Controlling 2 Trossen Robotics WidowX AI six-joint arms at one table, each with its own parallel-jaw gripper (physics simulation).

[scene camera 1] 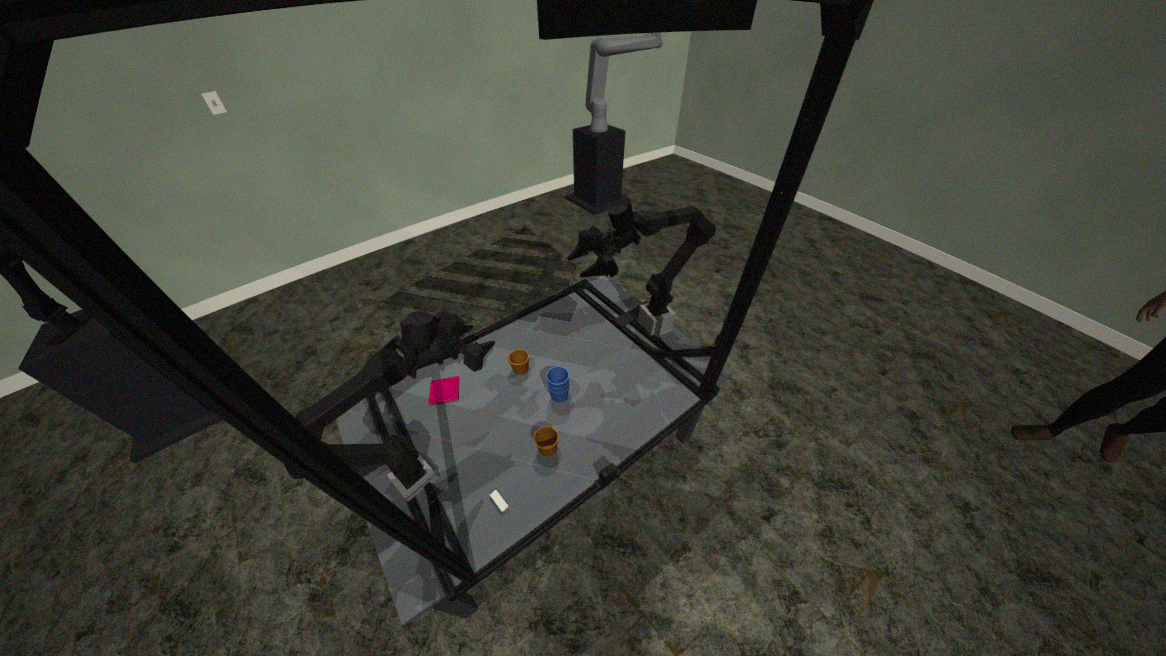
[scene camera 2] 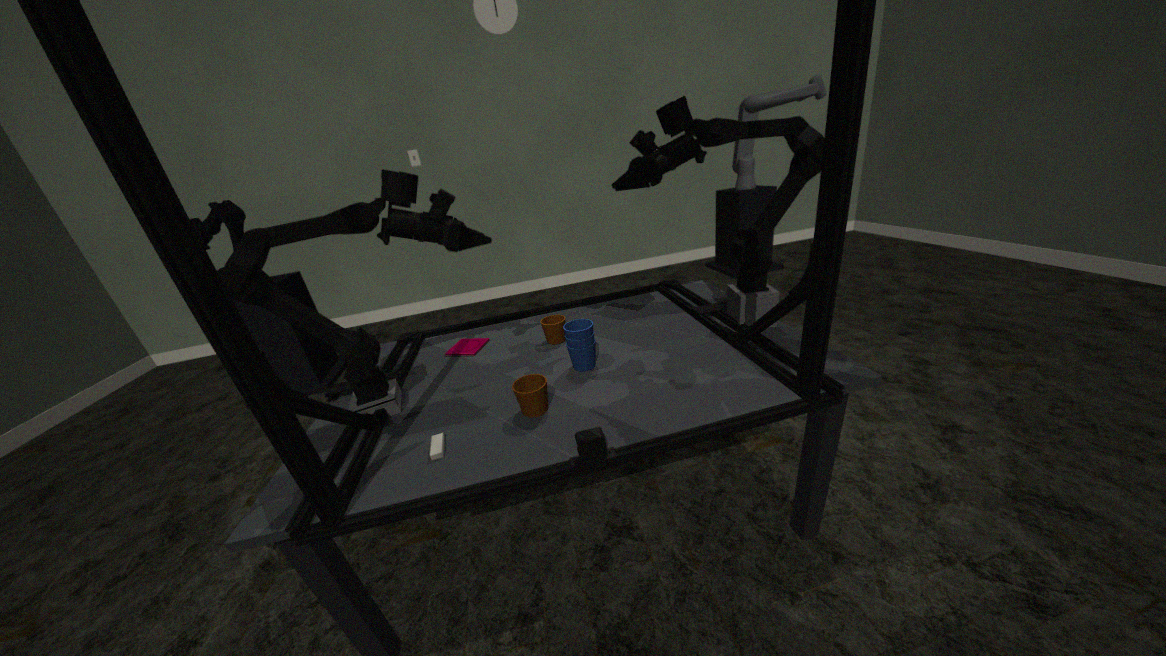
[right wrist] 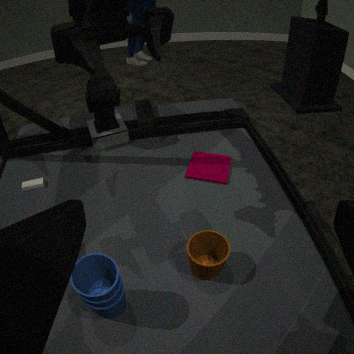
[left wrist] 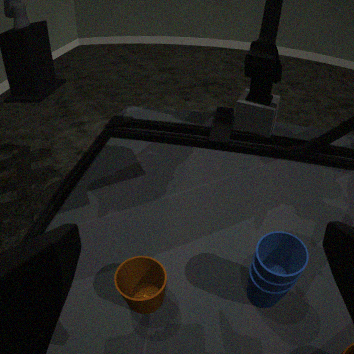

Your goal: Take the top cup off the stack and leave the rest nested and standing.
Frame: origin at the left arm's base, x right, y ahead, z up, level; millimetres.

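Seen in the pictures: left gripper, fingertip midpoint: [scene camera 1: 483,334] [scene camera 2: 487,238] [right wrist: 126,64] [left wrist: 205,237]; right gripper, fingertip midpoint: [scene camera 1: 573,267] [scene camera 2: 613,187] [right wrist: 215,214]; left arm's base at its link origin: [scene camera 1: 410,473] [scene camera 2: 373,394] [right wrist: 105,124]; right arm's base at its link origin: [scene camera 1: 657,309] [scene camera 2: 752,288] [left wrist: 259,97].
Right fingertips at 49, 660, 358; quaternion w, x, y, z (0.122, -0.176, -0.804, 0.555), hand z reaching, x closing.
Observation:
Pixels of each thing's top centre, then the offset from my right fingertips to it, as dx, dy, dz. "*": a spot on its surface instead.
- pink square at a spot on its surface: [right wrist: 209,167] [scene camera 2: 470,345] [scene camera 1: 446,388] * -245, -410, -392
- white block at its top centre: [scene camera 2: 436,443] [right wrist: 31,182] [scene camera 1: 498,500] +184, -539, -388
A stack of nested blue cups [scene camera 1: 558,386] [scene camera 2: 581,347] [left wrist: 272,283] [right wrist: 102,289] stands upright near the middle of the table, with stacked rims showing below the open top one. My left gripper [scene camera 1: 482,336] [scene camera 2: 490,239] [left wrist: 205,237] is open and empty, raised above the table to the left of the stack. My right gripper [scene camera 1: 575,265] [scene camera 2: 613,188] [right wrist: 215,214] is open and empty, held high beyond the back of the stack in scene camera 1. Neither gripper touches the cups.
An orange cup [scene camera 1: 519,363] [scene camera 2: 553,331] [left wrist: 145,301] [right wrist: 206,267] stands behind the stack; another orange cup [scene camera 1: 546,443] [scene camera 2: 532,398] stands nearer the front. A pink square [scene camera 1: 444,390] [scene camera 2: 468,347] [right wrist: 209,167] and a white block [scene camera 1: 499,500] [scene camera 2: 437,446] [right wrist: 33,184] lie at the left.

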